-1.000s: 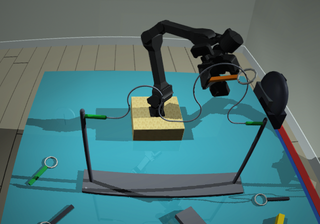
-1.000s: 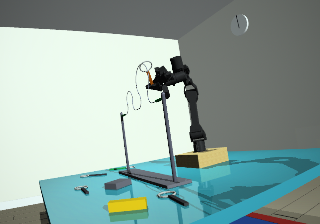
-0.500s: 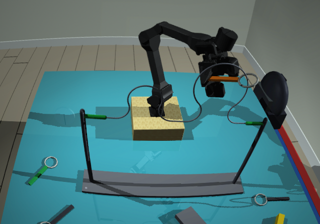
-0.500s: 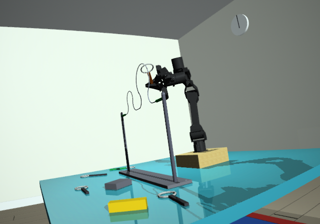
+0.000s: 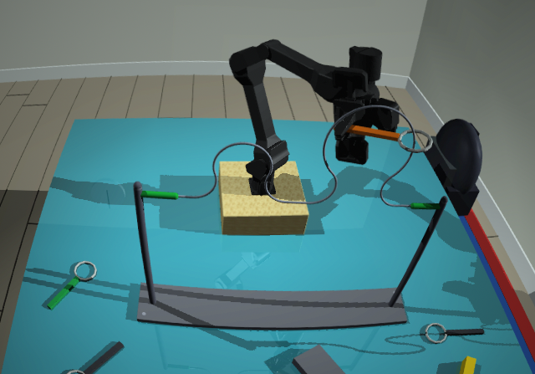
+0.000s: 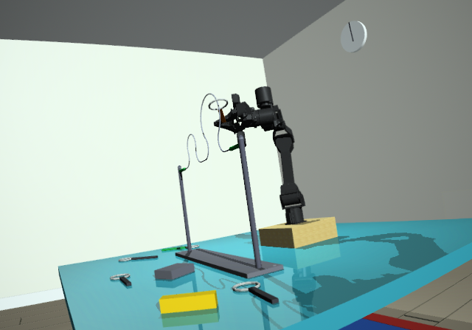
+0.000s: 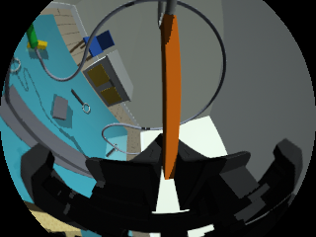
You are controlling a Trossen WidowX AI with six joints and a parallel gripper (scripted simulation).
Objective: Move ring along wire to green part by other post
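My gripper tip is 2 cm short of the ring with orange handle, 9 cm to the right of it and 2 cm below it. Round my gripper tip: grey block (21 cm ahead, 1 cm to the left, 45 cm below); yellow block (32 cm ahead, 36 cm to the left, 45 cm below).
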